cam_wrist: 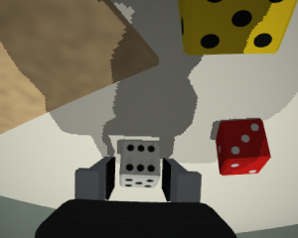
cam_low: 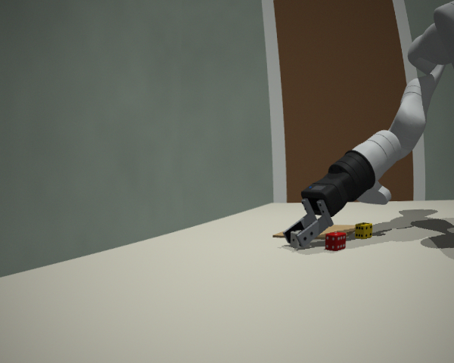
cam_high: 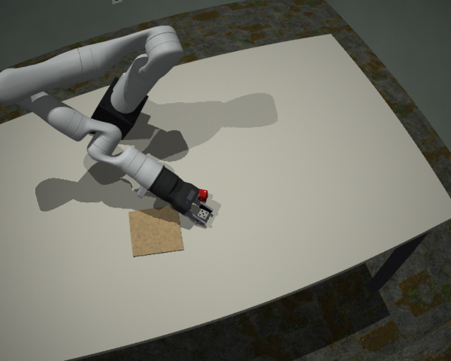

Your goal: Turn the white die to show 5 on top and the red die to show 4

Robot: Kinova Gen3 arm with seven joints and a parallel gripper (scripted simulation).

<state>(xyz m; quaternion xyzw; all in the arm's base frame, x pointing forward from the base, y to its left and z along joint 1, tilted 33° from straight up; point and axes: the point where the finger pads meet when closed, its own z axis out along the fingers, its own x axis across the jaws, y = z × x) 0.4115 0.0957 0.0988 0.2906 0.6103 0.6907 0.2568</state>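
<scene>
Right now the white die is 10 mm below my hand. Round my hand: red die 60 mm behind, 20 mm to the left, 10 mm below; brown mat 140 mm to the right, 20 mm below; yellow die 100 mm behind, 80 mm to the right, 10 mm below.
</scene>
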